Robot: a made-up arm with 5 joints. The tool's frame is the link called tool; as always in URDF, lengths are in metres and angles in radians. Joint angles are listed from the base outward.
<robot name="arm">
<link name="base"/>
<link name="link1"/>
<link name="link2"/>
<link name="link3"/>
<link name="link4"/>
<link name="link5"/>
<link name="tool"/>
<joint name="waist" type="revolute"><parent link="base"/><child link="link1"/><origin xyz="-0.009 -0.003 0.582"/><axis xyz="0 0 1"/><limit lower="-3.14" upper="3.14"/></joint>
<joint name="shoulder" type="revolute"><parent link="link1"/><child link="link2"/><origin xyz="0.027 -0.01 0" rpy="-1.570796 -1.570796 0"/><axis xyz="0 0 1"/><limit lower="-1.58" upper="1.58"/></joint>
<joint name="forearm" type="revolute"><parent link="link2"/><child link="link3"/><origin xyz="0.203 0.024 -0.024" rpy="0 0 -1.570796"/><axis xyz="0 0 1"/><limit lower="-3.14" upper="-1.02"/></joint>
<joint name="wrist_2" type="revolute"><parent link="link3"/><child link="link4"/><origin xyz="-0.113 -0.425 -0.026"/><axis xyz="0 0 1"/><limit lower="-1.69" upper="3.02"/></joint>
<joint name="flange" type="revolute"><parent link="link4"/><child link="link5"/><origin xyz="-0.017 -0.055 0.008" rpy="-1.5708 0 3.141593"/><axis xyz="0 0 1"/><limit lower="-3.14" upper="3.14"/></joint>
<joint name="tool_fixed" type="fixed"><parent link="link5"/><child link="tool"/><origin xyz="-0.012 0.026 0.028" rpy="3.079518 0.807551 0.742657"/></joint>
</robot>
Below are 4 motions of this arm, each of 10 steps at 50 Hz.
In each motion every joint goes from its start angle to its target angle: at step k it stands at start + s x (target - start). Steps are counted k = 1, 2, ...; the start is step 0. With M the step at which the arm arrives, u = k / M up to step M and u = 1 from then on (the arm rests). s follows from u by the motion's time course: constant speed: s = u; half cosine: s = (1 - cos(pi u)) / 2; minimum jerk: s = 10 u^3 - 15 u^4 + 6 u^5.
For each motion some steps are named. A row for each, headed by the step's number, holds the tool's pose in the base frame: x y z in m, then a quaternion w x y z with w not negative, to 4 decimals.
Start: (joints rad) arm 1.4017 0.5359 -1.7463 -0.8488 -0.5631
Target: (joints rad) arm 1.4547 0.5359 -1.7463 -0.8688 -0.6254
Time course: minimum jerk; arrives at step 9
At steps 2, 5, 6, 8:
2: 0.1774 0.6272 0.7576 0.1702 0.6720 -0.7206 0.0114
5: 0.1595 0.6311 0.7591 0.1572 0.6767 -0.7190 0.0204
6: 0.1531 0.6324 0.7596 0.1525 0.6783 -0.7184 0.0235
8: 0.1463 0.6337 0.7602 0.1476 0.6800 -0.7177 0.0267

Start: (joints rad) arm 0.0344 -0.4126 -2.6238 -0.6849 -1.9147
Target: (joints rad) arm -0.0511 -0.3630 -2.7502 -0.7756 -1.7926
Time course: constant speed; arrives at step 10
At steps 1, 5, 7, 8, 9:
1: -0.1943 -0.0627 1.2550 0.5573 0.5196 0.6470 -0.0307
5: -0.2082 -0.0576 1.2481 0.5860 0.5107 0.6287 -0.0208
7: -0.2149 -0.0547 1.2444 0.6005 0.5057 0.6192 -0.0168
8: -0.2182 -0.0532 1.2425 0.6077 0.5030 0.6144 -0.0150
9: -0.2214 -0.0517 1.2406 0.6149 0.5003 0.6094 -0.0134

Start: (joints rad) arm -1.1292 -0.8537 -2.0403 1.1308 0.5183
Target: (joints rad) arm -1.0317 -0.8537 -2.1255 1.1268 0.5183
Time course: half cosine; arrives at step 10
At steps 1, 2, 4, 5, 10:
1: -0.0855 -0.0019 1.1831 0.0935 0.1816 0.7827 0.5879
2: -0.0867 0.0000 1.1836 0.0931 0.1778 0.7849 0.5863
4: -0.0912 0.0067 1.1851 0.0916 0.1644 0.7923 0.5804
5: -0.0941 0.0107 1.1860 0.0908 0.1560 0.7968 0.5767
10: -0.1046 0.0232 1.1882 0.0885 0.1284 0.8103 0.5649

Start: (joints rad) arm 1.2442 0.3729 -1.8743 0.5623 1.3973
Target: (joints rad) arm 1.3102 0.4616 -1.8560 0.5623 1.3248
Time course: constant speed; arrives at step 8
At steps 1, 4, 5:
1: 0.2271 0.5699 0.7802 0.7735 0.2342 -0.2523 -0.5321
4: 0.2154 0.5813 0.7569 0.7884 0.2243 -0.2624 -0.5092
5: 0.2113 0.5848 0.7491 0.7932 0.2210 -0.2657 -0.5014

